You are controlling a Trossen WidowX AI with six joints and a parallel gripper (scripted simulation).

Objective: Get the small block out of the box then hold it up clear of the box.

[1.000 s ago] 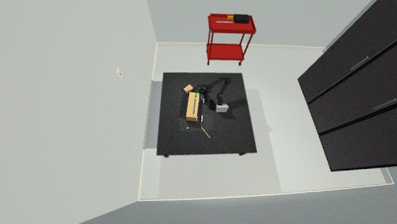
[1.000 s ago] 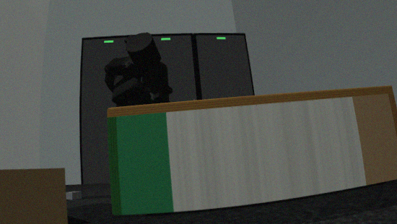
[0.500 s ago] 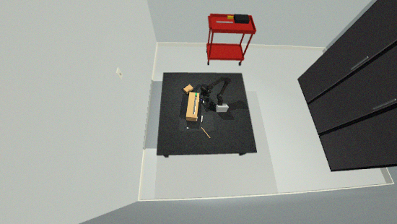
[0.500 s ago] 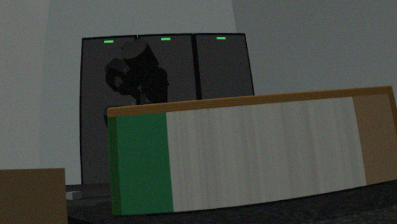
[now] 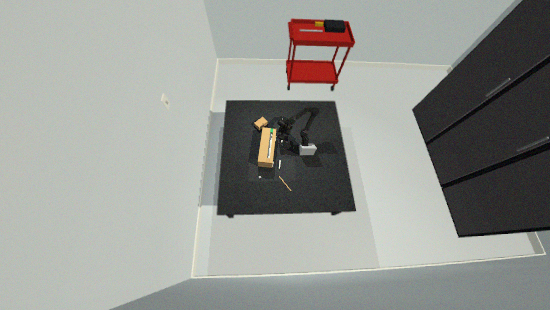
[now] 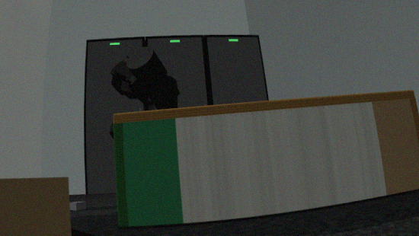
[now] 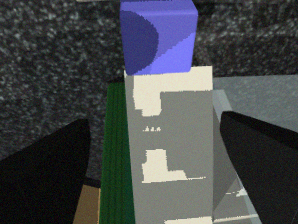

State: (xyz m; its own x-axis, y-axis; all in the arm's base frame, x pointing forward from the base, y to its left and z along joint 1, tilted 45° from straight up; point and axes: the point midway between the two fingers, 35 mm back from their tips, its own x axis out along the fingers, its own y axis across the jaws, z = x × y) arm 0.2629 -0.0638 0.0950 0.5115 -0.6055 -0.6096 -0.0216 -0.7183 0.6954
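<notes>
Now: the blue block 4 cm below my gripper tip and 2 cm behind it. The rest, counted from my gripper tip: thin wooden stick: 50 cm to the left, 11 cm behind, 6 cm below; then wooden box: 16 cm to the left, 6 cm ahead; then tan box: 20 cm ahead, 14 cm to the right, 3 cm below.
</notes>
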